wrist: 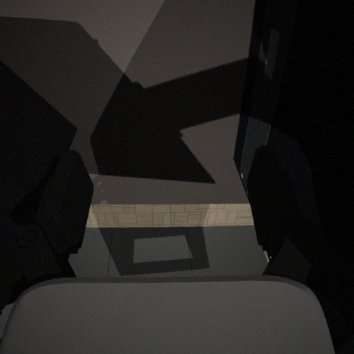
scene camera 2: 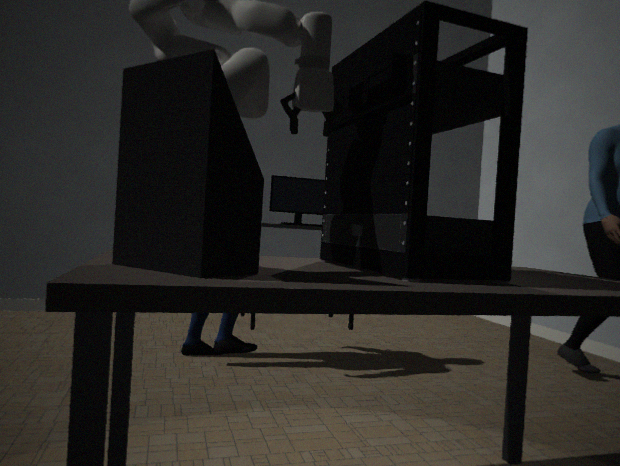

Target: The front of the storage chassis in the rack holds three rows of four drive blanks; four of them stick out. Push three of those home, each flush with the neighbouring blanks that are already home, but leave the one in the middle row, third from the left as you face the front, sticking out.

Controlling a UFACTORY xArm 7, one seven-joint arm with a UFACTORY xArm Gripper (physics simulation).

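Seen in the pictures: gripper, fingertip midpoint: [scene camera 2: 310, 135]; arm's base at its link origin: [scene camera 2: 180, 116].
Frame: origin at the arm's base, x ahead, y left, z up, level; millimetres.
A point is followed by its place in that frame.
Observation:
The black rack [scene camera 2: 420, 175] {z -93, x 527, y 60 mm} [wrist: 255, 107] stands upright on the right of the table in the scene view and along the right side of the wrist view. The storage chassis [scene camera 2: 467, 97] {z 107, x 637, y 146 mm} shows through the rack's open side, in its upper part. Its front is in deep shadow, and the separate drive blanks cannot be told apart. My gripper [scene camera 2: 309, 128] {z 17, x 264, y 233 mm} [wrist: 168, 165] is open and empty, pointing down at the height of the rack's upper part. Its right finger is close to the rack's front; contact cannot be told.
A tall black box with a sloped side [scene camera 2: 162, 170] {z -127, x 0, y -83 mm} stands on the table [scene camera 2: 300, 299] {z -347, x 302, y -193 mm} [wrist: 165, 192], left of the rack and facing its front. A gap lies between them. A monitor [scene camera 2: 296, 194] stands behind. A person in blue [scene camera 2: 603, 175] is at the right.

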